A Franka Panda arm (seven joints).
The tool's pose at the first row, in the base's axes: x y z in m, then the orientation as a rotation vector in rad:
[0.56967, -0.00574, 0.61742, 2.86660, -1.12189, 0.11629]
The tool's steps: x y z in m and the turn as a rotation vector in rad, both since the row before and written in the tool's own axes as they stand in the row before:
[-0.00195, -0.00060, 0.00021, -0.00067, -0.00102, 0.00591]
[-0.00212, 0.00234, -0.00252, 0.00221, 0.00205, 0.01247]
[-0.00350, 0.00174, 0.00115, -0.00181, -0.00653, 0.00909]
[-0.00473, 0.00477, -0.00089, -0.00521, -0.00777, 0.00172]
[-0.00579, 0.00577, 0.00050, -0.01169, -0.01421, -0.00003]
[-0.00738, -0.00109, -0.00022, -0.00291, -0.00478, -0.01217]
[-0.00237, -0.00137, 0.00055, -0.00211, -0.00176, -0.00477]
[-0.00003, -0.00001, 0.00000, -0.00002, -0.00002, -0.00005]
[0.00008, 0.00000, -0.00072, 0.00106, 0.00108, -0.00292]
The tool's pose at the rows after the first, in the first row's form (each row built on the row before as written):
[0.56866, -0.00400, 0.61701, 2.86327, -1.13043, 0.11473]
[0.56540, -0.00405, 0.61939, 2.85771, -1.14866, 0.11956]
[0.56173, -0.00299, 0.61796, 2.85373, -1.16244, 0.10964]
[0.55498, -0.00304, 0.61856, 2.85127, -1.16486, 0.09555]
[0.54683, -0.00316, 0.61778, 2.84651, -1.16402, 0.06836]
[0.54233, 0.00279, 0.61747, 2.85253, -1.14661, 0.05923]
[0.54157, 0.00537, 0.61671, 2.85397, -1.13947, 0.05524]
[0.54156, 0.00540, 0.61671, 2.85399, -1.13940, 0.05520]
[0.54161, 0.00540, 0.61743, 2.85614, -1.13533, 0.05720]

